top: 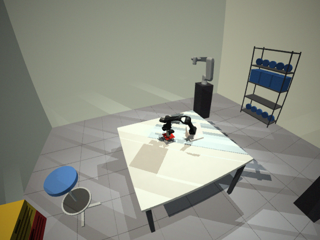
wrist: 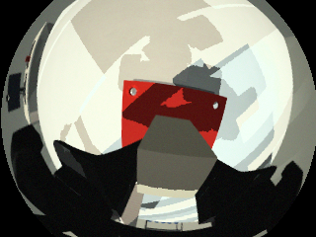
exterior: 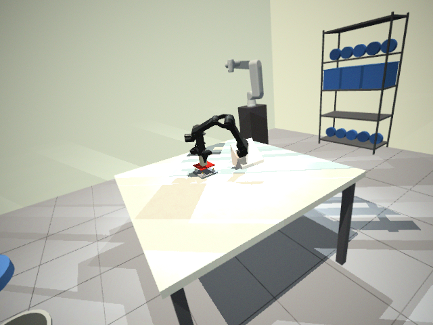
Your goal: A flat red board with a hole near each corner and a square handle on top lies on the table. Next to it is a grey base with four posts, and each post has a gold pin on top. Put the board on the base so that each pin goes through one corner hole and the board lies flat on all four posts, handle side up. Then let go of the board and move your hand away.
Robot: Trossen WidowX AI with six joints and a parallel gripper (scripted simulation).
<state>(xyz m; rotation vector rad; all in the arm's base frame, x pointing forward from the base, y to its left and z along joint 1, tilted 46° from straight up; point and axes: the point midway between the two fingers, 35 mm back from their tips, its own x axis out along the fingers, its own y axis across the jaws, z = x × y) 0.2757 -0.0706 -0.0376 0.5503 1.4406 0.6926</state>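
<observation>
The grey base lies 80 mm below my gripper tip. The rest, counted from my gripper tip: red board (10 mm below).
</observation>
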